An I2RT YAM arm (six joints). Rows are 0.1 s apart.
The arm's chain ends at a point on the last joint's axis. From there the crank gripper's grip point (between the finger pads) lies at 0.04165 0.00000 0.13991 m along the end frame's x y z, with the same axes.
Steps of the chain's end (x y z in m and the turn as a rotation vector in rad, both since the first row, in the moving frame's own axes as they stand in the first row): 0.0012, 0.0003, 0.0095, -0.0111, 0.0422, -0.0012; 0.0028, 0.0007, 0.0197, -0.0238, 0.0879, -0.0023; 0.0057, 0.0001, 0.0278, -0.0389, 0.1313, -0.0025; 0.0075, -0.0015, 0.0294, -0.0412, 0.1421, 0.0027; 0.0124, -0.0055, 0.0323, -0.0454, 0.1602, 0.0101; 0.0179, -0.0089, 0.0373, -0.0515, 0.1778, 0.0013; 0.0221, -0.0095, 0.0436, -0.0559, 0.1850, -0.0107; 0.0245, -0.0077, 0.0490, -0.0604, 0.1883, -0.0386
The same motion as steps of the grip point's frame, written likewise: 0.0071, 0.0018, 0.0076, -0.0111, 0.0422, -0.0012; 0.0149, 0.0039, 0.0155, -0.0238, 0.0879, -0.0023; 0.0237, 0.0053, 0.0210, -0.0389, 0.1313, -0.0025; 0.0269, 0.0043, 0.0220, -0.0412, 0.1421, 0.0027; 0.0341, 0.0012, 0.0237, -0.0454, 0.1602, 0.0101; 0.0420, -0.0019, 0.0275, -0.0515, 0.1778, 0.0013; 0.0472, -0.0025, 0.0334, -0.0559, 0.1850, -0.0107; 0.0501, -0.0016, 0.0385, -0.0604, 0.1883, -0.0386
